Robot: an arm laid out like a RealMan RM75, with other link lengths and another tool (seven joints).
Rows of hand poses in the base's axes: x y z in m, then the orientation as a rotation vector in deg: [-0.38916, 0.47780, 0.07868, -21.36, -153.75, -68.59]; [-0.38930, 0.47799, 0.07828, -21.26, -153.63, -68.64]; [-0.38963, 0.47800, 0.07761, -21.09, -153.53, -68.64]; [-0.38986, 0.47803, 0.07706, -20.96, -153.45, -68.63]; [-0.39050, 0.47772, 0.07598, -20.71, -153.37, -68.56]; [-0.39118, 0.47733, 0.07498, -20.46, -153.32, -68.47]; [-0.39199, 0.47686, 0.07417, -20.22, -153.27, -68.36]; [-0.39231, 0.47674, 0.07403, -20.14, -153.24, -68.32]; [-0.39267, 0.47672, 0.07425, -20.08, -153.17, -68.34]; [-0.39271, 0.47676, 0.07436, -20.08, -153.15, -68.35]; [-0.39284, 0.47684, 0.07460, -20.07, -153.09, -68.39]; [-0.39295, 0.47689, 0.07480, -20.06, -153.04, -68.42]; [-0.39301, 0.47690, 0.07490, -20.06, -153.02, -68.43]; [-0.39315, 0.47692, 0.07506, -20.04, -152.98, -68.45]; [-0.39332, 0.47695, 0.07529, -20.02, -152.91, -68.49]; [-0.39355, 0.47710, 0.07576, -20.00, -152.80, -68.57]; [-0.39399, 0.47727, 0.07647, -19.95, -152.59, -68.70]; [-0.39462, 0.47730, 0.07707, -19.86, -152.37, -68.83]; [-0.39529, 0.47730, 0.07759, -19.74, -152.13, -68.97]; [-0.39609, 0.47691, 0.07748, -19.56, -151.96, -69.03]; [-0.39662, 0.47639, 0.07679, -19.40, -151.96, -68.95]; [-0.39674, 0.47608, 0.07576, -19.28, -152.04, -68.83]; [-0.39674, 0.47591, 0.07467, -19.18, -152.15, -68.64]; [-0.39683, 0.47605, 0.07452, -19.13, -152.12, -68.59]
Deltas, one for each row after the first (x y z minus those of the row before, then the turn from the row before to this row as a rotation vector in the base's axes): [-0.00014, 0.00019, -0.00040, 0.08, 0.06, 0.09]; [-0.00033, 0.00001, -0.00067, 0.05, 0.06, 0.14]; [-0.00023, 0.00003, -0.00055, 0.03, 0.05, 0.11]; [-0.00064, -0.00031, -0.00108, 0.01, 0.05, 0.20]; [-0.00068, -0.00039, -0.00100, -0.01, 0.04, 0.20]; [-0.00081, -0.00047, -0.00081, -0.02, 0.05, 0.19]; [-0.00032, -0.00012, -0.00014, -0.01, 0.03, 0.07]; [-0.00036, -0.00002, 0.00022, 0.04, 0.04, 0.05]; [-0.00004, 0.00004, 0.00011, 0.01, 0.01, 0.00]; [-0.00013, 0.00008, 0.00024, 0.05, 0.03, 0.01]; [-0.00011, 0.00005, 0.00020, 0.04, 0.03, 0.01]; [-0.00006, 0.00001, 0.00010, 0.01, 0.01, 0.00]; [-0.00014, 0.00002, 0.00016, 0.03, 0.02, 0.02]; [-0.00017, 0.00003, 0.00023, 0.05, 0.04, 0.02]; [-0.00023, 0.00015, 0.00047, 0.09, 0.05, 0.02]; [-0.00044, 0.00017, 0.00071, 0.16, 0.11, 0.06]; [-0.00063, 0.00003, 0.00060, 0.16, 0.11, 0.09]; [-0.00067, 0.00000, 0.00052, 0.18, 0.12, 0.11]; [-0.00080, -0.00039, -0.00011, 0.11, 0.08, 0.15]; [-0.00053, -0.00052, -0.00069, -0.03, 0.01, 0.12]; [-0.00012, -0.00031, -0.00103, -0.09, -0.04, 0.08]; [0.00000, -0.00017, -0.00109, -0.14, -0.03, 0.08]; [-0.00009, 0.00014, -0.00015, -0.01, 0.04, 0.05]
